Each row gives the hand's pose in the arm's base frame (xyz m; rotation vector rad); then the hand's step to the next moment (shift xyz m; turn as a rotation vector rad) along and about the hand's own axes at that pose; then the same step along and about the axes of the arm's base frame.
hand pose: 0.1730 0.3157 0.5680 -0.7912 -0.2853 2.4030
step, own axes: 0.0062 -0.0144 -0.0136 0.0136 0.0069 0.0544
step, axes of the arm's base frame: 0.0108 0.0155 -0.0085 -0.0447 0.0015 0.0346
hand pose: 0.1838 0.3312 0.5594 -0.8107 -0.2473 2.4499
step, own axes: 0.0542 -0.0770 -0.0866 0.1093 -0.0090 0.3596
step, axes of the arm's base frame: 0.0491 0.0944 -0.0710 -0.2843 0.0661 0.2369
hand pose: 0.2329 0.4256 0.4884 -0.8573 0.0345 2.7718
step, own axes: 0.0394 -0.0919 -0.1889 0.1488 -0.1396 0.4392
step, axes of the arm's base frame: 0.0946 0.0804 -0.1740 -0.3294 0.2090 0.2870
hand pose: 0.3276 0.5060 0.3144 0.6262 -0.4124 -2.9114
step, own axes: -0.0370 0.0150 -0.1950 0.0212 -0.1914 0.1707
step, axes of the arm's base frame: 0.1165 -0.0535 -0.1523 -0.1050 0.2189 0.0854
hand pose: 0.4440 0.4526 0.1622 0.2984 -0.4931 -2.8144
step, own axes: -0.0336 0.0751 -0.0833 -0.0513 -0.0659 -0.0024
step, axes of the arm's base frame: 0.0690 -0.0834 -0.0447 0.0341 0.0741 -0.0179
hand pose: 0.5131 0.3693 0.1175 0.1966 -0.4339 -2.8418
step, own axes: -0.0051 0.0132 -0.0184 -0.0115 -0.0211 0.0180
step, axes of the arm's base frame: 0.0111 -0.0158 -0.0128 0.0030 0.0275 0.0116
